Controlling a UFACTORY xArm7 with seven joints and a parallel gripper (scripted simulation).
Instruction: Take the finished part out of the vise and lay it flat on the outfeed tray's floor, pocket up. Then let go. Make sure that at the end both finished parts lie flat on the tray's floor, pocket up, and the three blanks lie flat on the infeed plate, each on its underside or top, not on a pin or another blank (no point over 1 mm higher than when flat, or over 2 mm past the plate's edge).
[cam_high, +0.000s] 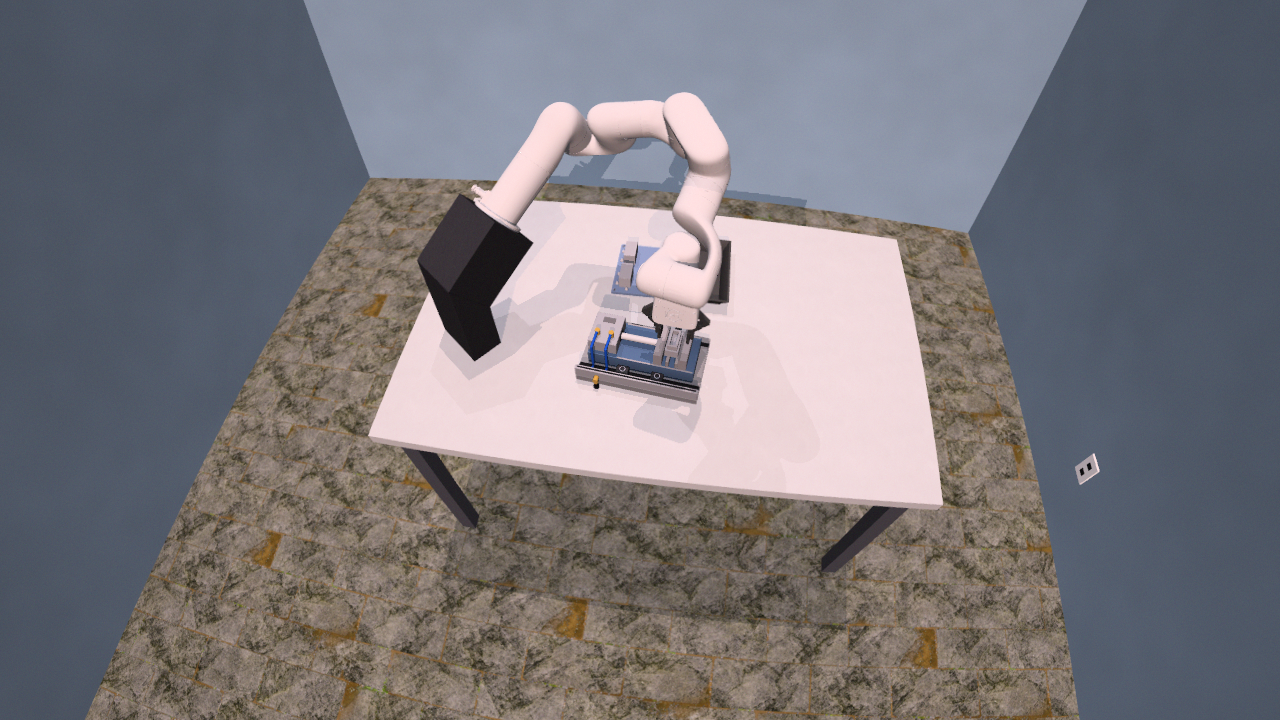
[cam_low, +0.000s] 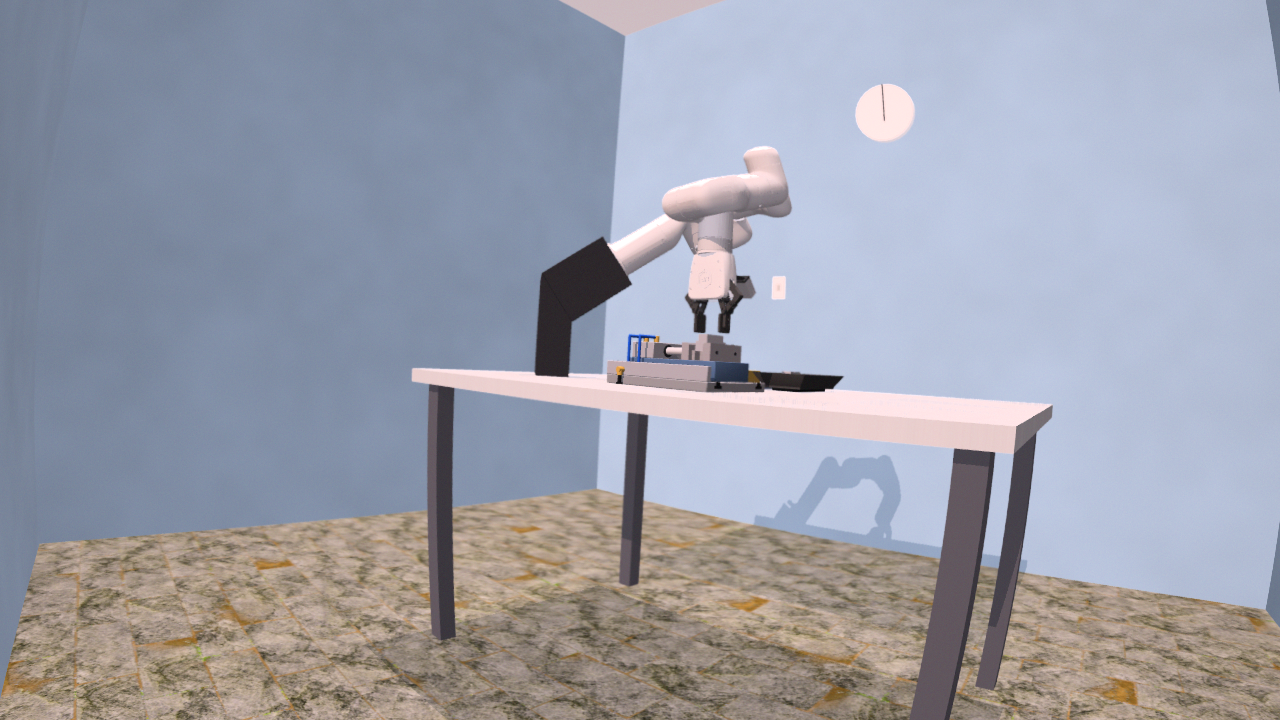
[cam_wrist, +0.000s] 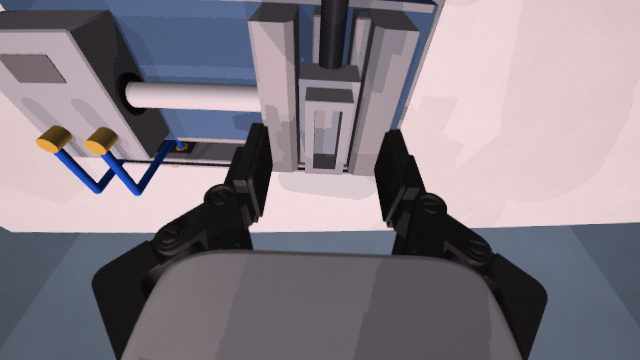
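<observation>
Now: hand 8 cm past the white piston rod, 1 cm to the left of it and 6 cm above it. The rest, counted from my hand: grey cylinder block: 16 cm behind, 2 cm to the right, 6 cm below; yellow knob: 15 cm behind, 13 cm to the right, 11 cm below; orange block: 13 cm behind, 24 cm to the left, 11 cm below.
</observation>
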